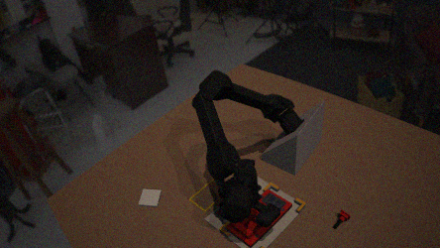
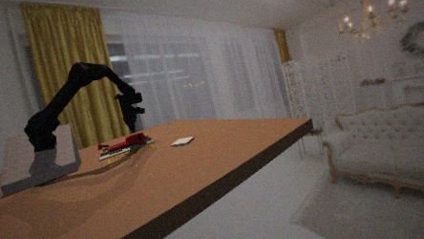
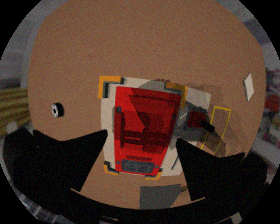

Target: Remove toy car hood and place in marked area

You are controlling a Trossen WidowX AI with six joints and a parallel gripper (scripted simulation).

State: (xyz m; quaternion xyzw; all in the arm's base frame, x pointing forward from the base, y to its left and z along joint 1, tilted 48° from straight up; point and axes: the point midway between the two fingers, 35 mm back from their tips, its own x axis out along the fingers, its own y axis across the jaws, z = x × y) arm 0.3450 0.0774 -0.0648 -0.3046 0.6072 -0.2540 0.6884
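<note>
Right now the red hood is 3 cm below my gripper tip. Round my gripper tip: white card: 16 cm ahead, 35 cm to the right, 6 cm below; then grey base plate: 4 cm behind, 2 cm to the right, 6 cm below.
</note>
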